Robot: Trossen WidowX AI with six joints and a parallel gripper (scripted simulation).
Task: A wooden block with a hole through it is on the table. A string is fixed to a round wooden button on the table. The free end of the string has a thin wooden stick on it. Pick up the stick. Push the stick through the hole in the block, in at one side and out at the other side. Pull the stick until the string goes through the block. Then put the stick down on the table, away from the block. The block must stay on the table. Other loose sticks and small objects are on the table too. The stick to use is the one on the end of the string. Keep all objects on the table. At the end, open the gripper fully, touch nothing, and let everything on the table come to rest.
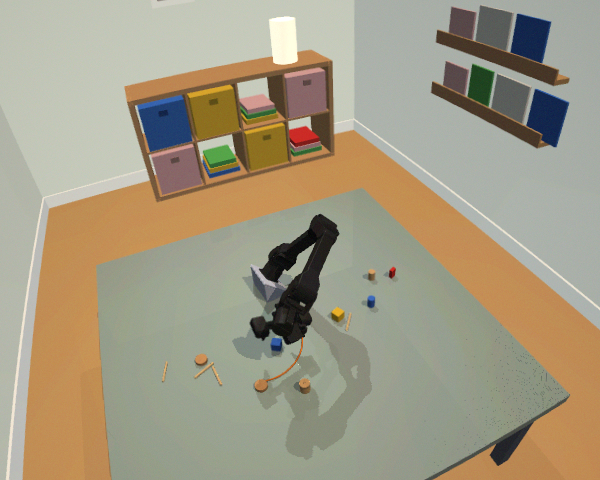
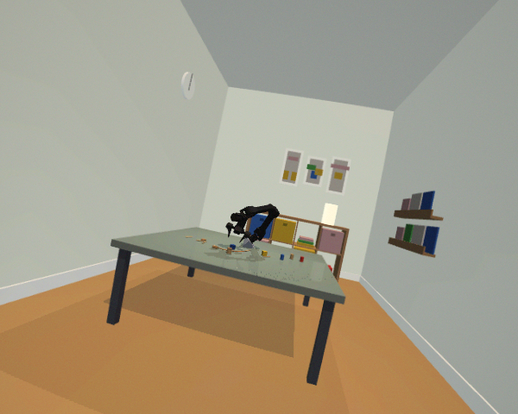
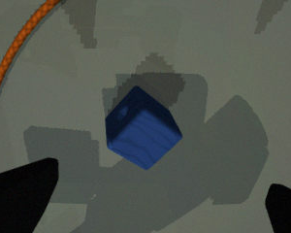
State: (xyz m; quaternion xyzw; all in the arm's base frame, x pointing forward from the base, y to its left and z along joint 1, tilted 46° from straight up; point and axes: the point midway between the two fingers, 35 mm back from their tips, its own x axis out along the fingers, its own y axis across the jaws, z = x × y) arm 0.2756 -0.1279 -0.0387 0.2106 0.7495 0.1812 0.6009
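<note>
My gripper tip is now 50 mm above the blue cube and 10 mm past it. Also, from my gripper tip: yellow cube (240 mm to the left, 50 mm below, 10 mm ahead); then round wooden button (110 mm to the right, 100 mm ahead, 60 mm below); then thin wooden stick (110 mm to the left, 60 mm below, 30 mm behind).
</note>
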